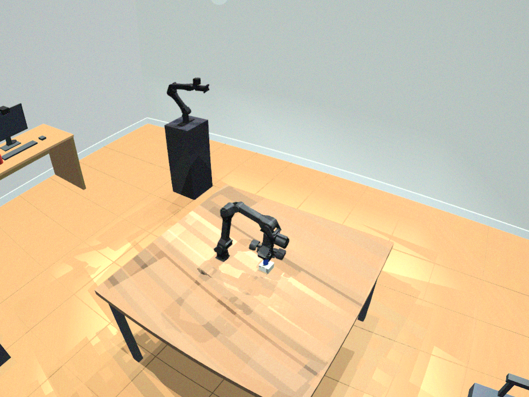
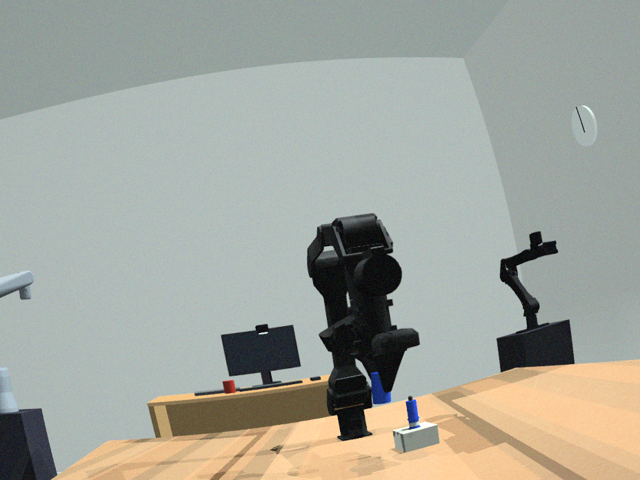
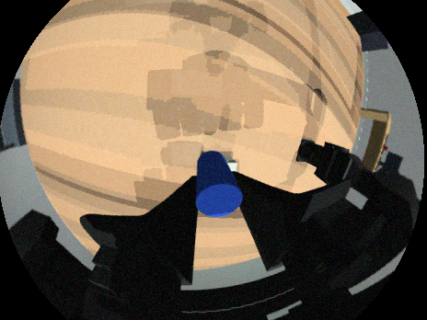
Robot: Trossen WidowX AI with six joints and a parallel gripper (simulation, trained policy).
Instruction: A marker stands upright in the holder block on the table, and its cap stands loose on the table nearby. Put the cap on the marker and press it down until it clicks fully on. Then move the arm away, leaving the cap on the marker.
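Now: the blue marker 30 mm behind my gripper tip, 50 mm to the left of it and 50 mm below it. The rest, counted from my gripper tip: blue cap: 10 mm above; holder block: 30 mm behind, 50 mm to the left, 100 mm below.
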